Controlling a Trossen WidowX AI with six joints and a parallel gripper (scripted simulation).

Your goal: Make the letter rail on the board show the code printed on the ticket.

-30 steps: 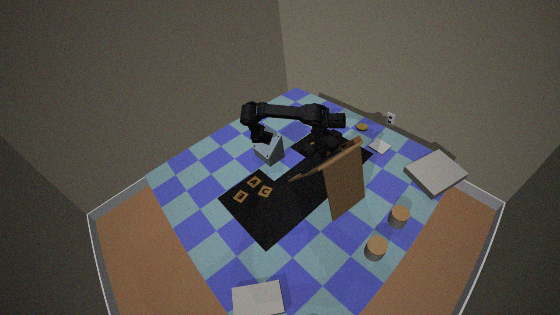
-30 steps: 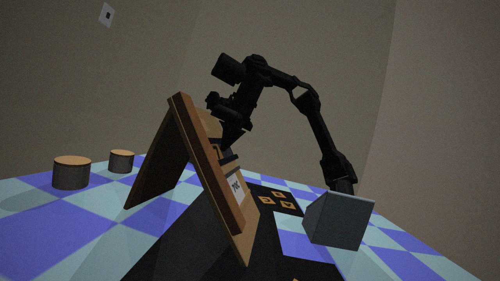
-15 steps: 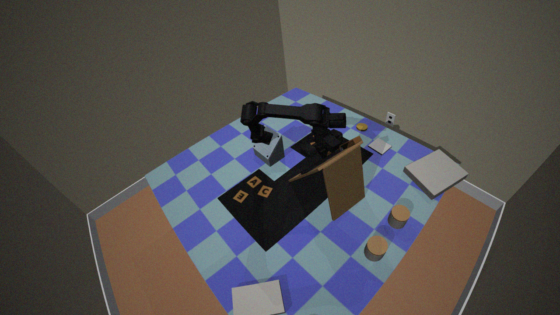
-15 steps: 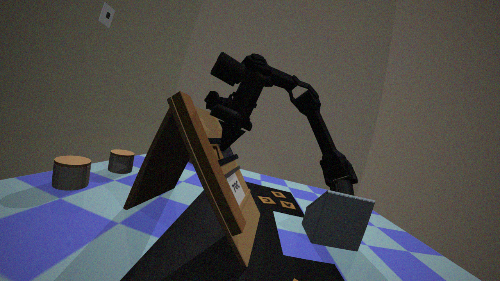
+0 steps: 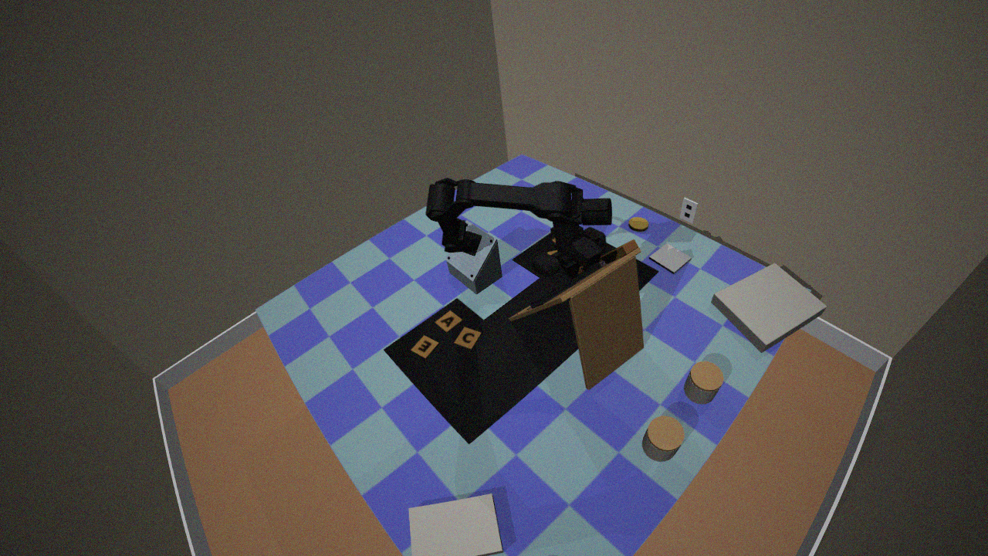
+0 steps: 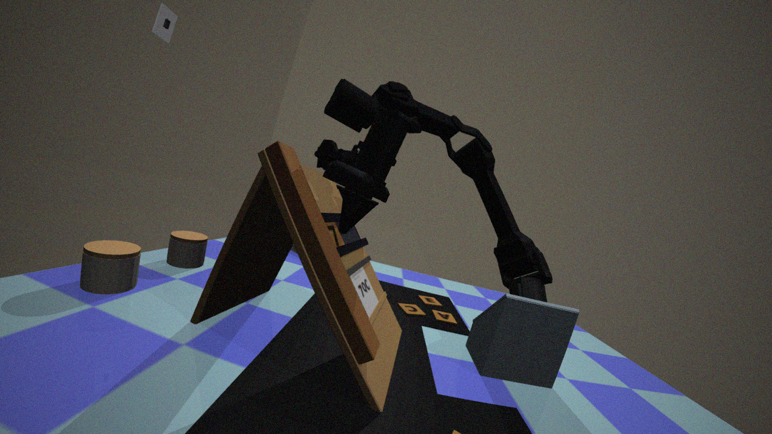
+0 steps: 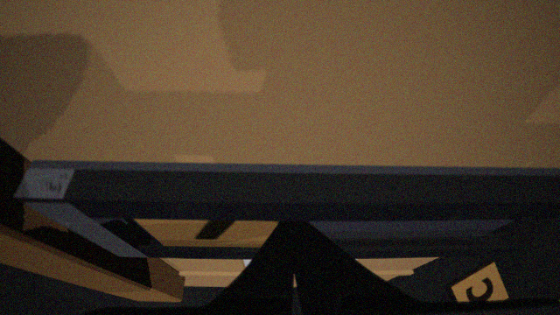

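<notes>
The q tile lies 22 cm to the left of my gripper tip, 19 cm behind it and 18 cm below it. Round my gripper tip: white ticket 8 cm below, 6 cm behind; black mat 18 cm below, 17 cm behind, 1 cm to the right; small white plate 42 cm to the left, 18 cm below, 11 cm ahead.
</notes>
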